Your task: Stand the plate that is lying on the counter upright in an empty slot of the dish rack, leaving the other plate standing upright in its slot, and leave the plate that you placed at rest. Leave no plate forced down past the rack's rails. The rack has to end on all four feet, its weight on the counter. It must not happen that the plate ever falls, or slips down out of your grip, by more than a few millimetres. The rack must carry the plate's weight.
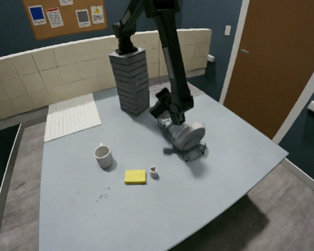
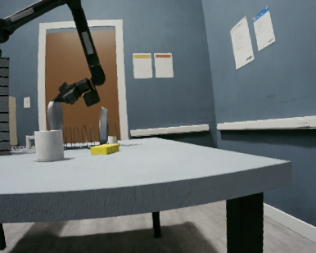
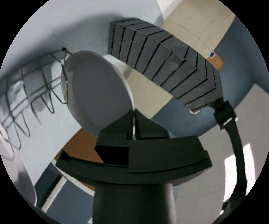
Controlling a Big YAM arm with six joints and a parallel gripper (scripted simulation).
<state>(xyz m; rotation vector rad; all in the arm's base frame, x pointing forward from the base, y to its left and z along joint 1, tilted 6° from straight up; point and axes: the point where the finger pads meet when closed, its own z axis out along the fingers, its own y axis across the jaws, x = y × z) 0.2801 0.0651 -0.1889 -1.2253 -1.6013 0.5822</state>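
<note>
Now: hand 10 mm past the white plate, 50 mm to the right of it and 80 mm above it. From my hand the other things lie so: white draining mat: 470 mm behind, 530 mm to the right, 230 mm below; then white mug: 90 mm ahead, 390 mm to the right, 200 mm below; then small white cup: 280 mm ahead, 210 mm to the right, 220 mm below.
</note>
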